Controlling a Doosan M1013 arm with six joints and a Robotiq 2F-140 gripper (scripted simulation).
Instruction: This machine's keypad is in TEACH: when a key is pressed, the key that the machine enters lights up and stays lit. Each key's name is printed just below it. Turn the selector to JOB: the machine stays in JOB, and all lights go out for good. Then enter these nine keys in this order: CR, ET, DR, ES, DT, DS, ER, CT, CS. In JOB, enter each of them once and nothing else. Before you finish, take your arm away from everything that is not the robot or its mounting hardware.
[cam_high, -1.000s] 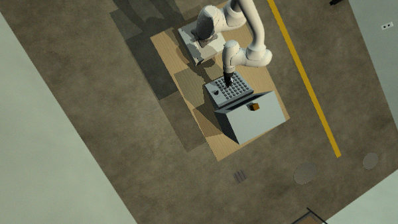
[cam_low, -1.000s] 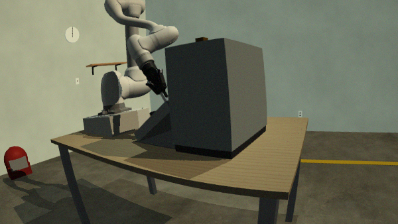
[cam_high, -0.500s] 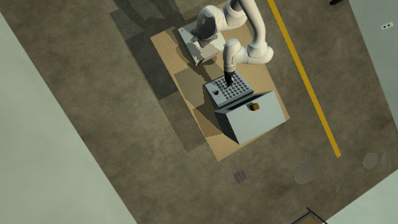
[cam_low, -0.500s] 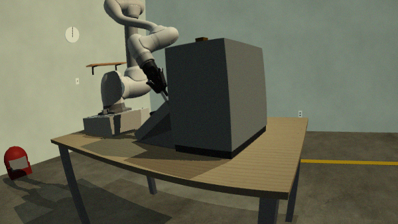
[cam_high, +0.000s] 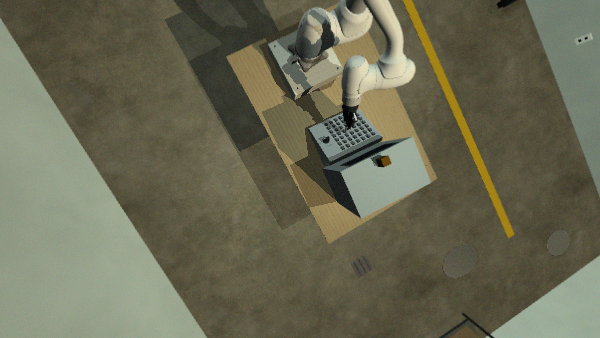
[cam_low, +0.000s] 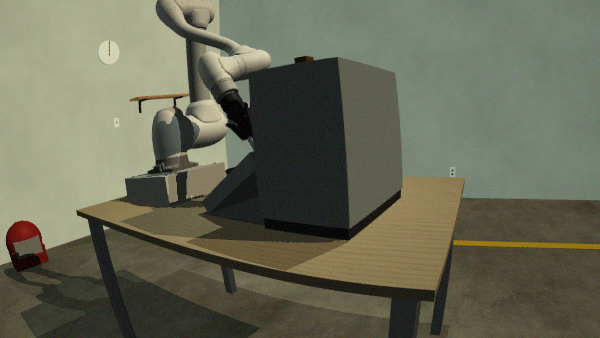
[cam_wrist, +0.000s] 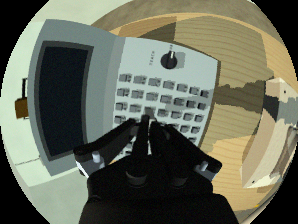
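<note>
Right now the key is 90 mm below my hand, 70 mm to the left of it and 10 mm behind it. Round my hand: sloped keypad (110 mm below, 30 mm ahead, 20 mm to the right); black selector knob (130 mm to the right, 60 mm below, 20 mm behind).
</note>
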